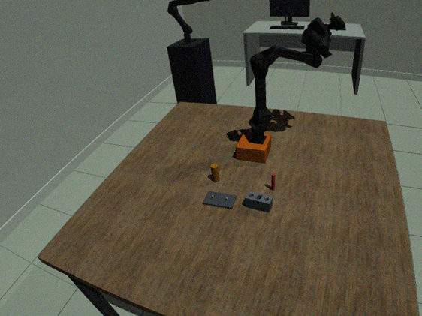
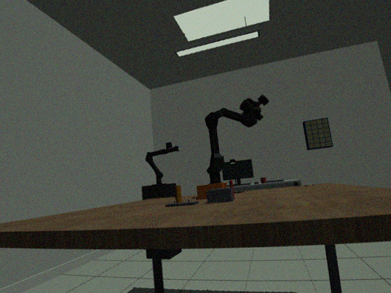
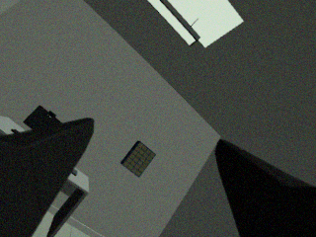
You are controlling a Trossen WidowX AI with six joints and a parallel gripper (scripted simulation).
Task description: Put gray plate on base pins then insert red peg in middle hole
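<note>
Now: the gray plate 69 cm ahead of my gripper tip, 11 cm to the right of it and 54 cm below it. From my gripper tip the other things lie so: gray base 71 cm ahead, 26 cm to the right, 57 cm below; then orange cylinder 60 cm ahead, 33 cm to the right, 54 cm below; then dark red peg 58 cm ahead, 8 cm to the right, 54 cm below.
</note>
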